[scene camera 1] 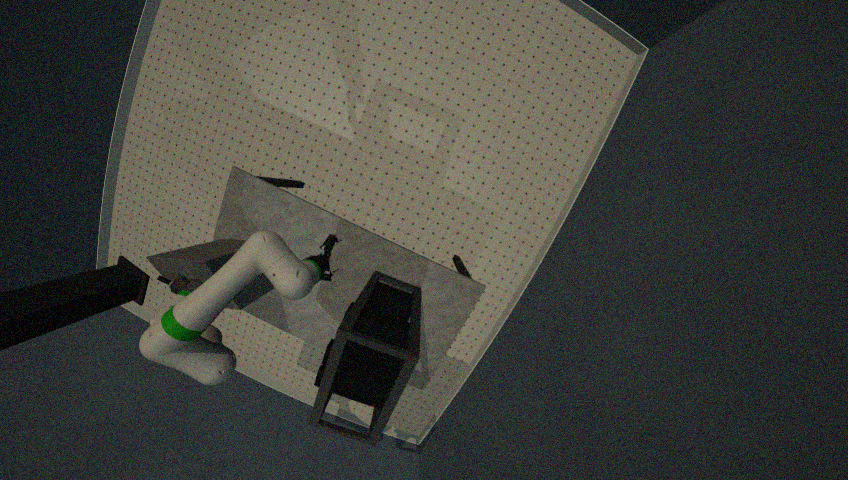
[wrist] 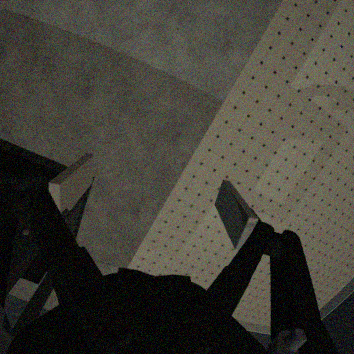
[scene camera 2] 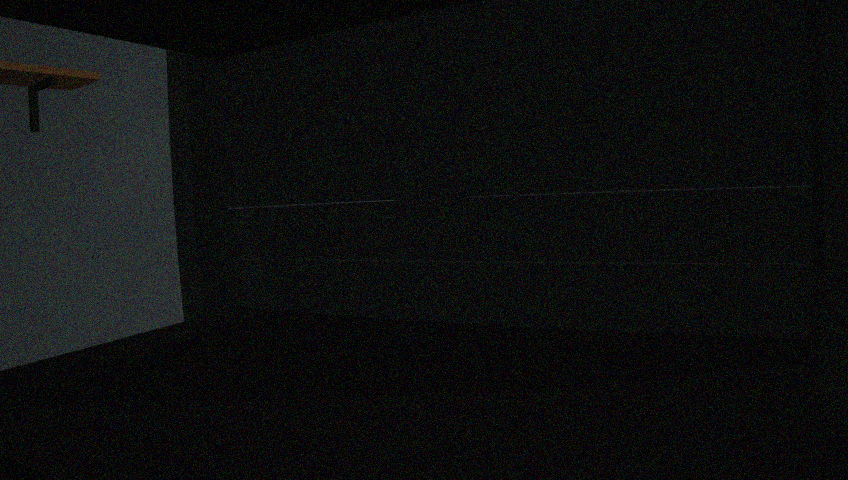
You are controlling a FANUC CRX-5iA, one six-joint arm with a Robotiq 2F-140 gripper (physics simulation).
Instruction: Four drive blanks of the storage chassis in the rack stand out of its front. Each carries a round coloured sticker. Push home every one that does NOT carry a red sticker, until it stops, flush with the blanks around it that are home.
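Observation:
The rack is a dark open frame at the lower middle of the scene camera 1 view. Dark bodies sit inside it, but I cannot tell the storage chassis from other units. The drive blanks and their coloured stickers cannot be made out in any view. My gripper is open, with nothing between its fingers. In the scene camera 1 view it shows up and left of the rack, apart from it. In the wrist view its two pads stand wide apart over the grey slab's edge and the dotted surface.
A grey slab lies on a pale dotted surface. Black bars show at the slab's far edge. A thick black beam enters from the left. Scene camera 2 is very dark, with a wooden shelf on a wall.

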